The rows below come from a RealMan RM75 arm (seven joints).
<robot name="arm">
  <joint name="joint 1" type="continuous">
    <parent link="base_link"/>
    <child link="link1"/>
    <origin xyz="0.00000 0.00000 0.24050" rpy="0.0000 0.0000 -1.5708"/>
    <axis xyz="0 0 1"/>
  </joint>
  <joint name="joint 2" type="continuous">
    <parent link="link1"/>
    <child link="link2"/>
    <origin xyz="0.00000 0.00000 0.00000" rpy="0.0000 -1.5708 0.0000"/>
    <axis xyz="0 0 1"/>
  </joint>
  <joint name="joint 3" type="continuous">
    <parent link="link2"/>
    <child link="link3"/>
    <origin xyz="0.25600 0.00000 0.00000" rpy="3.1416 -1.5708 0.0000"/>
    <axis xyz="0 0 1"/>
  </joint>
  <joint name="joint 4" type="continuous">
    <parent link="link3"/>
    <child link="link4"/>
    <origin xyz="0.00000 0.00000 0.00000" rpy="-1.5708 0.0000 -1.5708"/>
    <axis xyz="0 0 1"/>
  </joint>
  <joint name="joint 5" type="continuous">
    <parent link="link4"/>
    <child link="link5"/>
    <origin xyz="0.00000 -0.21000 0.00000" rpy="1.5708 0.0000 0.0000"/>
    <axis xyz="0 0 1"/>
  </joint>
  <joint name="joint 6" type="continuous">
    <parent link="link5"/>
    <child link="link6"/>
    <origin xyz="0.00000 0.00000 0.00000" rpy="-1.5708 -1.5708 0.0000"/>
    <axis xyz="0 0 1"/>
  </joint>
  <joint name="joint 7" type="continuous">
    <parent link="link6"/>
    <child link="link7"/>
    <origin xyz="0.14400 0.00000 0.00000" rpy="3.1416 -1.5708 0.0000"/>
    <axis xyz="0 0 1"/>
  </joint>
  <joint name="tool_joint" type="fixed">
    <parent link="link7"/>
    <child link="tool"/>
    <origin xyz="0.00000 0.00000 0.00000" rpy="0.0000 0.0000 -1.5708"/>
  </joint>
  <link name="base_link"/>
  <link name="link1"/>
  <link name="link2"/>
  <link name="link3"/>
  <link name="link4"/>
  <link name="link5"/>
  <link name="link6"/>
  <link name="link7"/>
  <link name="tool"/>
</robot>
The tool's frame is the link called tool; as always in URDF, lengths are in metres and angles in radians. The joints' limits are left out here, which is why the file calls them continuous.
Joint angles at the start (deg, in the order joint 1, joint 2, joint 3, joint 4, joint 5, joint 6, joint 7): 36.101, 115.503, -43.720, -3.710, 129.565, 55.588, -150.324
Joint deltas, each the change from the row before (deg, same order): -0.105, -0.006, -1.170, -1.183, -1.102, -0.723, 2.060; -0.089, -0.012, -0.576, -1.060, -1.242, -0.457, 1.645; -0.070, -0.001, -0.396, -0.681, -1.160, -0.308, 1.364; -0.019, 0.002, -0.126, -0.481, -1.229, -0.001, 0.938; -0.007, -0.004, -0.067, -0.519, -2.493, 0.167, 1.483; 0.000, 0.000, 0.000, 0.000, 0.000, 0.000, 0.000; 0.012, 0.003, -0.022, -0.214, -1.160, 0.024, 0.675; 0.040, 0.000, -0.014, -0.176, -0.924, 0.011, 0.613; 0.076, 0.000, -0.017, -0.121, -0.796, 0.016, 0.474; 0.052, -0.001, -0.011, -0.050, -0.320, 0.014, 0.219; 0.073, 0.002, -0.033, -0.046, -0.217, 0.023, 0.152; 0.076, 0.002, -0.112, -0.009, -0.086, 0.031, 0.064; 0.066, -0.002, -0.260, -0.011, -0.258, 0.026, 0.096; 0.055, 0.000, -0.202, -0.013, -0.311, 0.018, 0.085
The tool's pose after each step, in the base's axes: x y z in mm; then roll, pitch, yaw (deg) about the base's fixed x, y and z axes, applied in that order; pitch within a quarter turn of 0, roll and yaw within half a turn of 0. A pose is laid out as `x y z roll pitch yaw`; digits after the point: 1 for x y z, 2 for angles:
318.0 397.2 11.3 -113.39 45.02 -9.20
316.4 398.7 11.7 -114.65 44.81 -9.69
315.4 399.3 11.1 -115.91 44.66 -10.33
313.9 399.6 10.4 -116.95 44.40 -10.58
311.7 399.1 7.6 -119.14 43.74 -11.22
311.7 399.1 7.6 -119.14 43.74 -11.22
310.8 398.9 6.2 -120.16 43.40 -11.59
309.9 398.8 5.1 -121.00 43.18 -11.91
308.9 398.9 4.1 -121.73 42.94 -12.14
308.4 399.1 3.7 -122.03 42.87 -12.22
307.7 399.4 3.4 -122.26 42.81 -12.22
306.9 399.6 3.0 -122.44 42.74 -12.18
306.1 399.6 2.0 -122.88 42.45 -12.22
305.5 399.5 1.0 -123.30 42.15 -12.27

